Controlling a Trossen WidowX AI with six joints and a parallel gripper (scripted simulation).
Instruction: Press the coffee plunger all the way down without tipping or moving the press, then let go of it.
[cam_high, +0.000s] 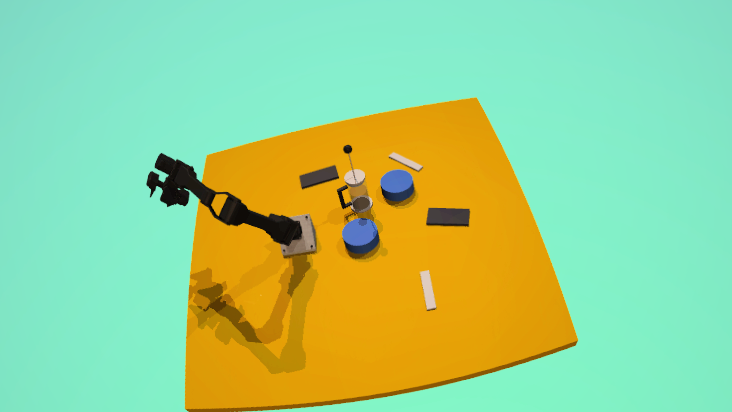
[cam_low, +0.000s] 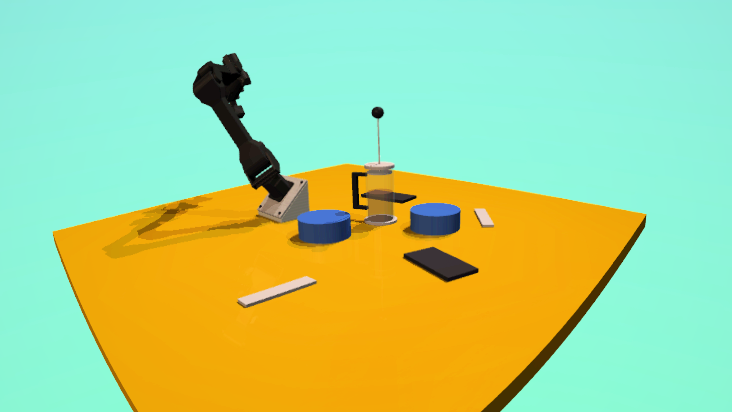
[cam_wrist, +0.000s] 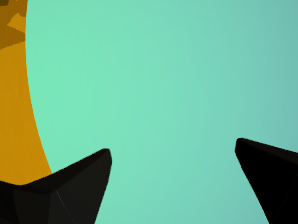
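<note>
Right now the coffee press is 700 mm ahead of my gripper tip, 110 mm to the left of it and 150 mm below it.
</note>
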